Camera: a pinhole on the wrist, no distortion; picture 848 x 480 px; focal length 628.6 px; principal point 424.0 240.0 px. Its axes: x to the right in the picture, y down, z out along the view. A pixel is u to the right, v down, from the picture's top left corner.
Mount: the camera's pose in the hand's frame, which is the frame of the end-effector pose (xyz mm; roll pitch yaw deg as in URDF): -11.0 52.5 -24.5 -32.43 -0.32 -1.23
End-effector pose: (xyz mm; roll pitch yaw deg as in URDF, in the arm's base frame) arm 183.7 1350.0 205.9 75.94 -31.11 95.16
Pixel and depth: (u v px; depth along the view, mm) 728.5 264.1 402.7
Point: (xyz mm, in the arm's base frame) 415.9 1353.4 597.0
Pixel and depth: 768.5 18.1 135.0
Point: 275.3 1356.0 331.4
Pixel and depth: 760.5 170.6 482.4
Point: 516.5 1411.2 637.1
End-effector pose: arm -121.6 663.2 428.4 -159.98 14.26 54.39
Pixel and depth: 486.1 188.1 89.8
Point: -78.1 604.5 347.2
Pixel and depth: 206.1 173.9 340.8
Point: -161.6 438.1 134.4
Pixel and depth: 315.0 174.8 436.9
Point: -142.7 446.5 31.0
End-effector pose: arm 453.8 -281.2 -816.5 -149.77 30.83 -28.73
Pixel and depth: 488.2 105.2 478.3
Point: 277.5 -153.2 -1254.5
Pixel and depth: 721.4 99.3 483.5
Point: 415.4 -218.2 -1350.4
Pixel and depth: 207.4 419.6 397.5
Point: 76.0 -290.0 -1085.8
